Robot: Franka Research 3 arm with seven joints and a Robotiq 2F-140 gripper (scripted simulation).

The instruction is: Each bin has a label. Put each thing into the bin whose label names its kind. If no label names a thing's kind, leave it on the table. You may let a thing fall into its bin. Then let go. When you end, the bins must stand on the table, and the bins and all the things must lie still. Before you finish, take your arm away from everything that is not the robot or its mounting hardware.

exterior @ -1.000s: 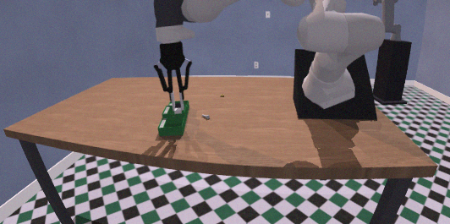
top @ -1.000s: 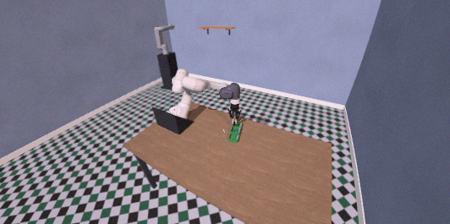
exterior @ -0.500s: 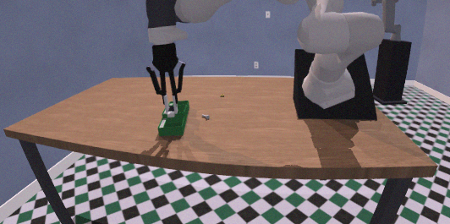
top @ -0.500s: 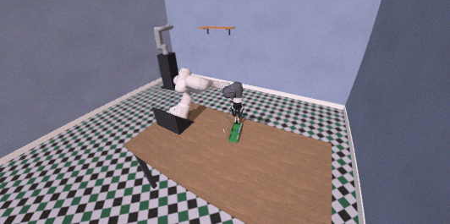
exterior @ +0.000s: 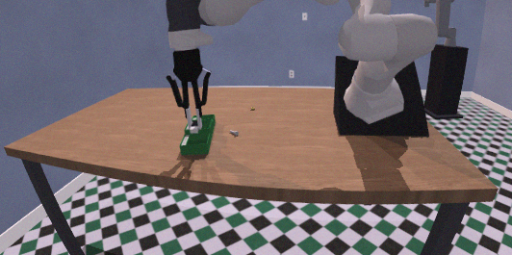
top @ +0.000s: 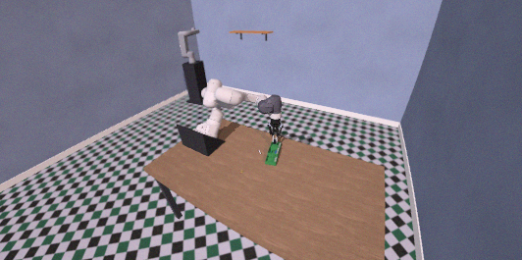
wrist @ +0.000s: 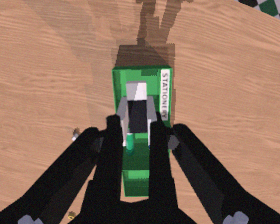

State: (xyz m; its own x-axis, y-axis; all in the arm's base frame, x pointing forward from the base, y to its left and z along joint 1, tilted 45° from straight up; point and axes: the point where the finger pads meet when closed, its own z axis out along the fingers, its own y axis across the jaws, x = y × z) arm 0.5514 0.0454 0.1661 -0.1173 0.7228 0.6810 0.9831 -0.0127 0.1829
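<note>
Right now the joined green bins is 80 mm to the right of my hand, 80 mm below it and 20 mm ahead of it. Also, from my hand: green cylinder 90 mm to the right, 90 mm below, 10 mm behind; black-and-white block 30 mm below, 10 mm to the left; blue cylinder 90 mm below, 80 mm to the right, 30 mm ahead.
</note>
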